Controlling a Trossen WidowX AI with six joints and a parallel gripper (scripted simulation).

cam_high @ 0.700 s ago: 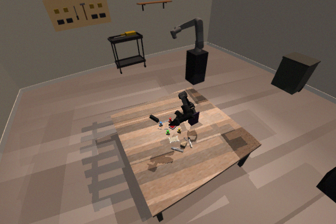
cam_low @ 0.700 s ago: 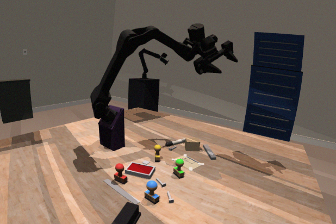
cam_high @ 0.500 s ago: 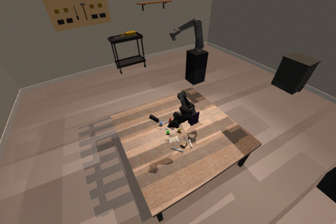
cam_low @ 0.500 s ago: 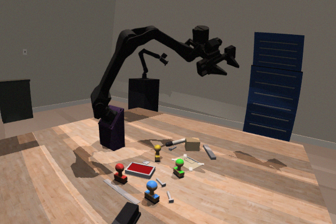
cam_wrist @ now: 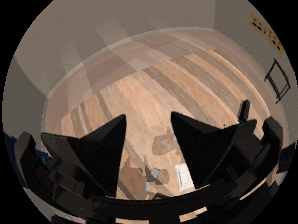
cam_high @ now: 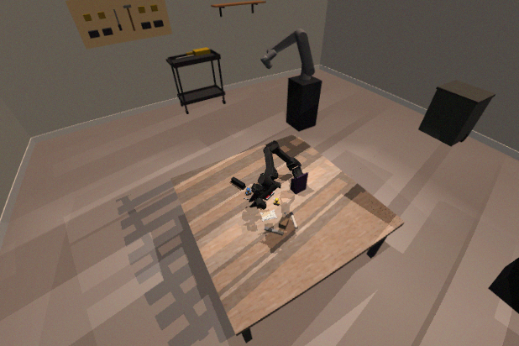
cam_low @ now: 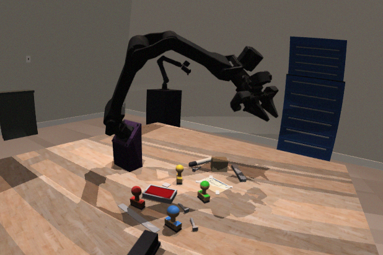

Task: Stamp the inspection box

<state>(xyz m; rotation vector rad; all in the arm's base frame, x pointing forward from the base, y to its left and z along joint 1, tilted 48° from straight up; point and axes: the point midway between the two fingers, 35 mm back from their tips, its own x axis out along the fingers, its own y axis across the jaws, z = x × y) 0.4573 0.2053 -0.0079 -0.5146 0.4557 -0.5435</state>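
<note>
My gripper tip is 14 cm past the green-knobbed stamp, 13 cm to the left of it and 23 cm above it. Round my gripper tip: blue-knobbed stamp (13 cm behind, 29 cm to the right, 23 cm below); then yellow-knobbed stamp (26 cm behind, 9 cm to the right, 23 cm below); then pale card (15 cm behind, 3 cm to the right, 25 cm below).
</note>
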